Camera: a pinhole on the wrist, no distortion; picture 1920 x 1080 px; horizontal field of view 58.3 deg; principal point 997.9 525.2 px. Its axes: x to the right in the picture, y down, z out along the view. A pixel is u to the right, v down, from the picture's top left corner.
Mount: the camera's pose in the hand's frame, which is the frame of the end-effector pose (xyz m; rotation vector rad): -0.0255 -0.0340 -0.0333 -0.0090 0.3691 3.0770
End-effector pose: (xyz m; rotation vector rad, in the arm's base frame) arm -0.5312 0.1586 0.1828 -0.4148 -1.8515 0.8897
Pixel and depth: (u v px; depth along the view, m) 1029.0 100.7 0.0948
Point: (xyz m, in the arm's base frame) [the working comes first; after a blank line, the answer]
In the camera's frame: 0.0017 -0.0234 0.0948

-0.5682 0.1287 0.1455
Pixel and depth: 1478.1 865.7 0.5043
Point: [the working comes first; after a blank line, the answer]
In the camera's frame: 0.1407 0.0998 0.5043

-0.8815 -0.1403 -0.0323
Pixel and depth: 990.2 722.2 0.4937
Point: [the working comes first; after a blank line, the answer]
In the camera's frame: -0.0022 0.0565 0.4937

-0.9321 -0.0193 0.0397
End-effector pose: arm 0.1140 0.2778 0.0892 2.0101 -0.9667 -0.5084
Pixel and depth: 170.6 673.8 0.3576
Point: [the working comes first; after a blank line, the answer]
In the camera's frame: -0.1719 0.0309 0.3576

-0.0096 -0.0041 -0.0865
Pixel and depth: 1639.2 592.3 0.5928
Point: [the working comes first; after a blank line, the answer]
In the camera's frame: 0.2209 0.0231 0.5928

-0.4321 0.1615 -0.1474
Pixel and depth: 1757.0 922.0 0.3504
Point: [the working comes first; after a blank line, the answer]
In the camera's frame: 0.1545 0.0808 0.3504

-0.1983 0.2654 -0.1155
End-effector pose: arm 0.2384 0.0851 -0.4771 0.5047 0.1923 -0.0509
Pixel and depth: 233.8 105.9 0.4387
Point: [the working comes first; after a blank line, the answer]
In the camera's frame: -0.1947 -0.1069 0.4387

0.4873 0.0502 -0.1152
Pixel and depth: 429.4 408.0 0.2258
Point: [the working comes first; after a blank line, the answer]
In the camera's frame: -0.0746 -0.0154 0.2258

0.3212 0.0235 -0.3147
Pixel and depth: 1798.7 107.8 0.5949
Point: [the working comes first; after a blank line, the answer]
In the camera's frame: 0.2768 -0.1443 0.5949

0.0591 0.0650 0.1390
